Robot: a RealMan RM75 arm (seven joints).
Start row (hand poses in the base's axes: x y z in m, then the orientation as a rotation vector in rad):
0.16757 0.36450 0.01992 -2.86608 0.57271 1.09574
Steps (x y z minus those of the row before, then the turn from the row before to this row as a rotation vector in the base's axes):
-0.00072 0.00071 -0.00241 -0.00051 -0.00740 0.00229
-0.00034 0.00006 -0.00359 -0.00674 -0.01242 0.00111
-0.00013 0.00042 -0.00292 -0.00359 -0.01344 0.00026
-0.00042 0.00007 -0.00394 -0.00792 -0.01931 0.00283
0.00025 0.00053 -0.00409 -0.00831 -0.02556 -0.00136
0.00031 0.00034 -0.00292 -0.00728 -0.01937 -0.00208
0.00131 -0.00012 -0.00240 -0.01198 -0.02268 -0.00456
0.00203 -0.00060 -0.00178 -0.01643 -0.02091 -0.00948
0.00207 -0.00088 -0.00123 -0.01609 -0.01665 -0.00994
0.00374 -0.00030 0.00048 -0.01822 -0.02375 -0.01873
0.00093 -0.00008 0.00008 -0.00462 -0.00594 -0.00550
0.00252 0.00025 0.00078 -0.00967 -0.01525 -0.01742
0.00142 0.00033 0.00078 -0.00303 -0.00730 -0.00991
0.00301 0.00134 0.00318 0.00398 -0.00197 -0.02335
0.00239 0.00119 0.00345 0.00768 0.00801 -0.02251
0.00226 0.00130 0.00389 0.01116 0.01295 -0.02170
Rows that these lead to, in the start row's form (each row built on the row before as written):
0.16685 0.36521 0.01751 -2.87070 0.56957 1.08499
0.16651 0.36527 0.01392 -2.88171 0.57220 1.06669
0.16638 0.36569 0.01100 -2.88978 0.57373 1.04659
0.16596 0.36576 0.00706 -2.90497 0.57438 1.01791
0.16621 0.36629 0.00297 -2.91978 0.58080 0.97910
0.16652 0.36663 0.00005 -2.93091 0.58773 0.94941
0.16783 0.36651 -0.00235 2.94463 -0.60087 -0.91395
0.16986 0.36591 -0.00413 2.94295 -0.62058 -0.87573
0.17193 0.36503 -0.00536 2.93840 -0.64049 -0.84382
0.17567 0.36473 -0.00488 2.93503 -0.67440 -0.80140
0.17660 0.36465 -0.00480 2.93391 -0.68408 -0.79081
0.17912 0.36490 -0.00402 2.93232 -0.71342 -0.76511
0.18054 0.36523 -0.00324 2.93261 -0.72954 -0.75383
0.18355 0.36657 -0.00006 2.93381 -0.76464 -0.75517
0.18594 0.36776 0.00339 2.93196 -0.79729 -0.77271
0.18820 0.36906 0.00728 -2.91845 0.82475 0.79628

